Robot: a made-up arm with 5 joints. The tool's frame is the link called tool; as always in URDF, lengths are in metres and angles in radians. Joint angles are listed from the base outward.
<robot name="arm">
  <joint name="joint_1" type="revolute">
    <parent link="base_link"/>
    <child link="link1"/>
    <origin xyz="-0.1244 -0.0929 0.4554" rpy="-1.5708 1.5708 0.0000"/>
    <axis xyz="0 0 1"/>
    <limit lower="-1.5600" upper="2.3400"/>
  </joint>
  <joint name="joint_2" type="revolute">
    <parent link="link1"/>
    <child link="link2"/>
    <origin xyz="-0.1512 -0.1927 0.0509" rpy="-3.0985 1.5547 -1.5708"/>
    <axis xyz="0 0 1"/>
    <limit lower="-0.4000" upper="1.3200"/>
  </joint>
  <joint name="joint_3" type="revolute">
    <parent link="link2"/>
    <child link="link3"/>
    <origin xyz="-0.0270 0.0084 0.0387" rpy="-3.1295 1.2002 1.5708"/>
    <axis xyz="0 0 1"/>
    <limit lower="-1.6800" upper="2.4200"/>
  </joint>
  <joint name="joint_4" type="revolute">
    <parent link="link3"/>
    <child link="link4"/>
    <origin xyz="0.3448 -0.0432 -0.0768" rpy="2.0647 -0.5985 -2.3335"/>
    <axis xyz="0 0 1"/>
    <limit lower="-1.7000" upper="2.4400"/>
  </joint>
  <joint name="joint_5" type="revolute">
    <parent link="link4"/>
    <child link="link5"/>
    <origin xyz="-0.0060 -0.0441 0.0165" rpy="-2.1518 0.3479 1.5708"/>
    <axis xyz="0 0 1"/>
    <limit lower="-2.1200" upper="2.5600"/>
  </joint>
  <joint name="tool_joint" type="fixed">
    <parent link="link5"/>
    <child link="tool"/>
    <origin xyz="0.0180 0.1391 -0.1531" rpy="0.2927 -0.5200 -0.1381"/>
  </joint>
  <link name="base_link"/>
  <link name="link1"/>
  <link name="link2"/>
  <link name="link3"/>
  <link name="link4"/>
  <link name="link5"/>
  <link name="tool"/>
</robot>
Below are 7 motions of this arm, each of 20 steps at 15 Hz.
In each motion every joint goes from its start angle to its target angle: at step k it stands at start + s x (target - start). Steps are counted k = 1, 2, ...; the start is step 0. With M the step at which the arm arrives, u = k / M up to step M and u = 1 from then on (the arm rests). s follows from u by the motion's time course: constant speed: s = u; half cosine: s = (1 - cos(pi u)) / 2; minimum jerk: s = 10 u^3 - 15 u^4 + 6 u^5.
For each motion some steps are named. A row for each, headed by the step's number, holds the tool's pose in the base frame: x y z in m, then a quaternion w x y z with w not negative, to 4 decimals.
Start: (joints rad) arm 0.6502 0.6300 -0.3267 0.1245 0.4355
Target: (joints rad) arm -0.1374 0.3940 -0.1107 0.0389 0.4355
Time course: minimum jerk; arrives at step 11
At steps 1, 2, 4, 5, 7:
1: 0.1265 0.2451 0.3181 0.8886 -0.2869 0.3527 0.0600
2: 0.1344 0.2463 0.3283 0.8958 -0.2818 0.3399 0.0502
4: 0.1707 0.2514 0.3908 0.9309 -0.2492 0.2670 -0.0012
5: 0.1888 0.2537 0.4432 0.9518 -0.2202 0.2105 -0.0356
7: 0.1980 0.2546 0.5611 0.9802 -0.1492 0.0900 -0.0945

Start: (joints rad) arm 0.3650 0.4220 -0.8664 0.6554 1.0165
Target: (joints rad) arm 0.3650 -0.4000 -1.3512 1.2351 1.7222
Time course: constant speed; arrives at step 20
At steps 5, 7, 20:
5: 0.0307 0.1741 0.4840 0.7332 -0.1871 0.2178 0.6164
7: 0.0338 0.1671 0.5015 0.7100 -0.1661 0.1978 0.6551
20: 0.0774 0.1055 0.5947 0.5405 -0.1247 0.0158 0.8319

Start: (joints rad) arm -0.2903 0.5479 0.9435 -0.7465 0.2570
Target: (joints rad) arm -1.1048 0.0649 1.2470 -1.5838 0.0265
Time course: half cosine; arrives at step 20
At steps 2, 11, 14, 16, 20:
2: 0.1389 0.0366 1.0119 0.7366 0.5114 -0.0894 -0.4334
11: -0.2166 -0.1480 1.0929 0.5310 0.8294 -0.0650 -0.1610
14: -0.3408 -0.2310 1.0431 0.4459 0.8944 -0.0327 -0.0138
16: -0.3933 -0.2732 1.0028 0.4028 0.9128 -0.0121 0.0664
20: -0.4309 -0.3088 0.9617 0.3661 0.9204 0.0076 0.1371

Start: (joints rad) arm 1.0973 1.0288 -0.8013 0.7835 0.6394
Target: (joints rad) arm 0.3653 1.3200 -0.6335 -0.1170 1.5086
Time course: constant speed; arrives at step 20
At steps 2, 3, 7, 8, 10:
2: -0.0940 0.0664 0.2253 0.5562 -0.4064 0.4200 0.5908
3: -0.0921 0.0707 0.2354 0.5575 -0.4080 0.4428 0.5716
7: -0.0852 0.0952 0.2704 0.5734 -0.3967 0.5248 0.4883
8: -0.0832 0.1029 0.2779 0.5799 -0.3894 0.5426 0.4665
10: -0.0785 0.1197 0.2914 0.5956 -0.3697 0.5744 0.4227

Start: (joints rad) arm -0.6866 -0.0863 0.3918 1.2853 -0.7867
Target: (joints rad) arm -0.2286 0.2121 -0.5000 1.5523 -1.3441
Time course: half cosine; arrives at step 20
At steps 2, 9, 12, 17, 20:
2: 0.0951 -0.2272 0.9134 0.3359 -0.2286 -0.4702 -0.7835
9: 0.1716 -0.1206 0.9587 0.2334 -0.3133 -0.6282 -0.6728
12: 0.2188 -0.0373 0.9552 0.1907 -0.3204 -0.7179 -0.5879
17: 0.2666 0.0769 0.9135 0.1638 -0.2840 -0.8178 -0.4731
20: 0.2729 0.0984 0.9012 0.1624 -0.2719 -0.8342 -0.4515

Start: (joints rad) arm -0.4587 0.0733 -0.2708 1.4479 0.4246
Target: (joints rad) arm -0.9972 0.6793 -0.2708 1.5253 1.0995
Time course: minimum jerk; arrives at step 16
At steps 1, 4, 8, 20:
1: 0.2092 0.0492 0.7889 0.7052 -0.4630 -0.5293 -0.0899
4: 0.1884 0.0480 0.7955 0.6889 -0.4922 -0.5268 -0.0755
8: 0.1043 0.0359 0.8135 0.6261 -0.6061 -0.4881 -0.0484
20: -0.0091 0.0133 0.8193 0.5647 -0.7266 -0.3828 -0.0812

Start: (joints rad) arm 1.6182 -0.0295 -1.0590 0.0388 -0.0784
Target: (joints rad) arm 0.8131 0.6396 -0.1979 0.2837 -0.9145
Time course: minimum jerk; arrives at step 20
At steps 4, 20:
4: -0.0059 0.2918 0.3092 0.7161 -0.1187 0.6467 0.2342
20: 0.2454 0.0721 0.2207 0.6677 -0.7045 -0.0445 -0.2363

